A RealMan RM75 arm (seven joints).
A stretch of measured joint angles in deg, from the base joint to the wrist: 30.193 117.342 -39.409 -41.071 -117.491 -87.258 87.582; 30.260 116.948 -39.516 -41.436 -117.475 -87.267 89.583; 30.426 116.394 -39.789 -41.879 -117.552 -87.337 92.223; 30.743 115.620 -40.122 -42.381 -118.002 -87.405 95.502; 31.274 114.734 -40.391 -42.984 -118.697 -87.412 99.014; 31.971 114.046 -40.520 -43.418 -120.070 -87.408 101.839; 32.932 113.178 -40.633 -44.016 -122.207 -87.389 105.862; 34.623 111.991 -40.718 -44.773 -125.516 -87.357 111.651; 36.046 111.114 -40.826 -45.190 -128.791 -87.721 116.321
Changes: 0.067 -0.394 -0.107 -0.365 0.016 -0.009 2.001; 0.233 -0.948 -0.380 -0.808 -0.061 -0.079 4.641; 0.550 -1.722 -0.713 -1.310 -0.511 -0.147 7.920; 1.081 -2.608 -0.982 -1.913 -1.206 -0.154 11.432; 1.778 -3.296 -1.111 -2.347 -2.579 -0.150 14.257; 2.739 -4.164 -1.224 -2.945 -4.716 -0.131 18.280; 4.430 -5.351 -1.309 -3.702 -8.025 -0.099 24.069; 5.853 -6.228 -1.417 -4.119 -11.300 -0.463 28.739
